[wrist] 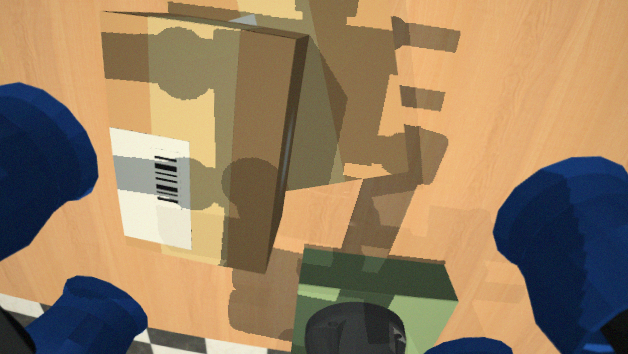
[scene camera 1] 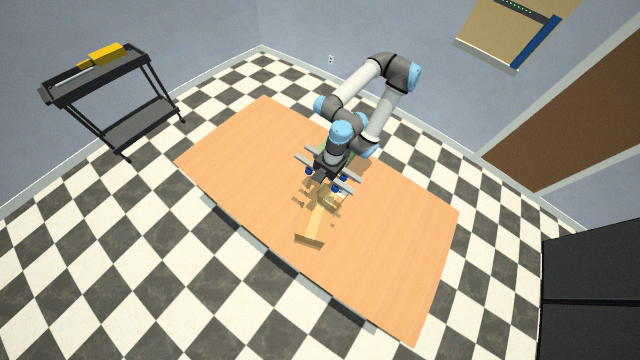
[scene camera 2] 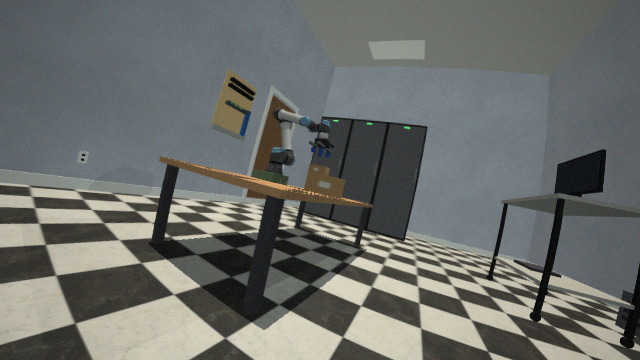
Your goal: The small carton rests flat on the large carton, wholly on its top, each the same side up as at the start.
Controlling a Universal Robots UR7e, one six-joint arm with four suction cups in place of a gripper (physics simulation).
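Observation:
The small carton is brown, with a yellowish tape band and a white barcode label on its top. It appears to lie flat on the large carton, near the end towards the robot base. In the wrist view its lower end appears to stick out past the large carton's edge. The large carton stands on the table, partly hidden under the small one. My gripper, four blue suction cups, is open, above the small carton with a gap between. The cups hold nothing. The overhang's exact size cannot be told.
The wooden table bears the cartons and the green base block under the arm. A dark cart stands by the wall in scene camera 1. Black cabinets stand behind the table in scene camera 2.

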